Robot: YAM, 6 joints.
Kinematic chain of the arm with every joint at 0, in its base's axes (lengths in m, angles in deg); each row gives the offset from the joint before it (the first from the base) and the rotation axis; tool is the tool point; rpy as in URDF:
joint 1: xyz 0 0 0.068 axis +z
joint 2: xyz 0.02 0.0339 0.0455 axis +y
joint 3: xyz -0.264 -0.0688 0 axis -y
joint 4: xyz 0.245 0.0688 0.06 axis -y
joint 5: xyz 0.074 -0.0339 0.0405 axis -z
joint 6: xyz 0.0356 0 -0.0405 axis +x
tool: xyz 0 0 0 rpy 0 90 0
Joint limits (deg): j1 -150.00..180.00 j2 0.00..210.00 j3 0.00..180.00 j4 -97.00..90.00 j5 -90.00..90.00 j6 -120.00..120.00
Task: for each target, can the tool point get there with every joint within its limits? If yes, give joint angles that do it. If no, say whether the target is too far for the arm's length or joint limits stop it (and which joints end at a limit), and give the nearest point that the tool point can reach.
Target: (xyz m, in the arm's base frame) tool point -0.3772 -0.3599 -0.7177
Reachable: no: too far | nearest point -0.2750 -0.2624 -0.3556 | short by 0.389 m
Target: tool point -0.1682 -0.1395 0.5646
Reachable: yes | joints 48.05 44.06 149.50 -73.75 -63.26 -91.83
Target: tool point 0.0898 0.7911 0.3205
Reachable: no: too far | nearest point 0.0705 0.6207 0.2748 | short by 0.177 m
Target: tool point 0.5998 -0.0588 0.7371
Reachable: no: too far | nearest point 0.4451 -0.0436 0.5708 | short by 0.228 m
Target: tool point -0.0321 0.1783 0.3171
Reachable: yes | joints 105.84 50.51 22.29 65.03 30.06 67.04
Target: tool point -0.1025 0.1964 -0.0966
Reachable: yes | joints 113.21 149.85 51.70 -21.46 -28.13 82.06
